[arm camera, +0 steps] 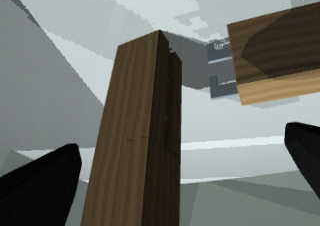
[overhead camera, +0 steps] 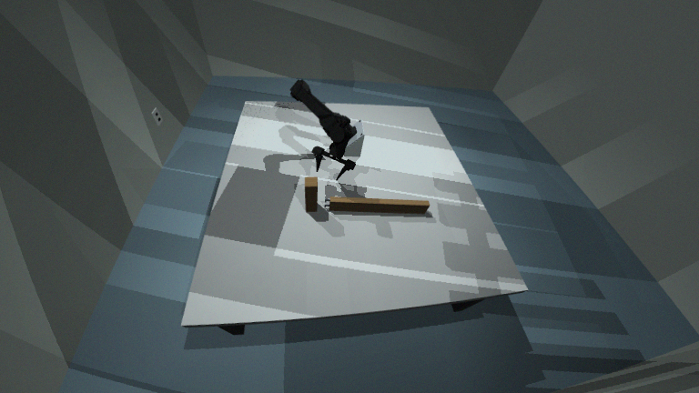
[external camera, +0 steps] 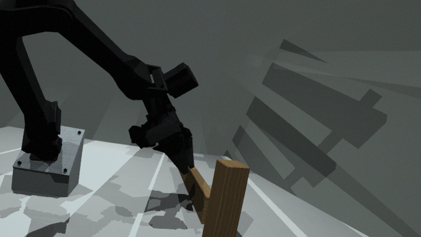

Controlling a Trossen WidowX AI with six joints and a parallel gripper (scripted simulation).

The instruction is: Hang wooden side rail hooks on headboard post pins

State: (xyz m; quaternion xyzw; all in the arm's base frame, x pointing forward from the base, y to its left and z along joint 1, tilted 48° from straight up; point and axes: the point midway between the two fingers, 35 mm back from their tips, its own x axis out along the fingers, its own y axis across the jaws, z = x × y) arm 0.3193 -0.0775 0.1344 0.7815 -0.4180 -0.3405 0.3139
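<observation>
Right now my gripper tip is 60 mm short of the wooden post, 70 mm to the left of it and 50 mm above it.
</observation>
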